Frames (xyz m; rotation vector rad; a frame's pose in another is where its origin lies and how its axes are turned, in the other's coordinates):
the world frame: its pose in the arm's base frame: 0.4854 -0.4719 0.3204 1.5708 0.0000 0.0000
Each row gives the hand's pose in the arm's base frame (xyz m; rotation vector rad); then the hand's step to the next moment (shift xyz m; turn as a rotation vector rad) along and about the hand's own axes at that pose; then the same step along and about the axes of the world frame.
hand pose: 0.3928 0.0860 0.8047 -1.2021 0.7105 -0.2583
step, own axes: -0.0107 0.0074 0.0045 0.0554 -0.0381 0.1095
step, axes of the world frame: -0.0066 -0.0021 -0.0119 0.1174 0.0342 -0.0394
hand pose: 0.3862 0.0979 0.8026 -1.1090 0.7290 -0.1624
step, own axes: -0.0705 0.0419 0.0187 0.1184 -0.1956 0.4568
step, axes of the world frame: -0.0518 0.0005 -0.0662 0.4125 0.2251 -0.2002
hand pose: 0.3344 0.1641 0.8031 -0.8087 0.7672 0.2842
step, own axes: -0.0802 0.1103 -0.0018 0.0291 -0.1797 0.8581
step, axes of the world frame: -0.1126 -0.0038 -0.0769 0.5450 0.4583 -0.5122
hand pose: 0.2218 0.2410 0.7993 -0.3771 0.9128 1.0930
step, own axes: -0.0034 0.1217 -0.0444 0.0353 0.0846 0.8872
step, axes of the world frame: -0.1276 -0.0042 -0.0223 0.3260 0.5130 -0.6527
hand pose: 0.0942 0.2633 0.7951 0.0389 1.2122 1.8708
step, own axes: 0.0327 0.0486 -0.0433 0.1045 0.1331 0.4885
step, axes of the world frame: -0.0711 0.0005 0.0156 0.0714 0.3127 -0.4054
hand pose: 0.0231 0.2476 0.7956 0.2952 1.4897 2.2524
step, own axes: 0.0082 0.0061 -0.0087 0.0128 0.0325 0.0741
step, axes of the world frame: -0.0121 0.0016 0.0055 0.0107 0.0588 -0.0560
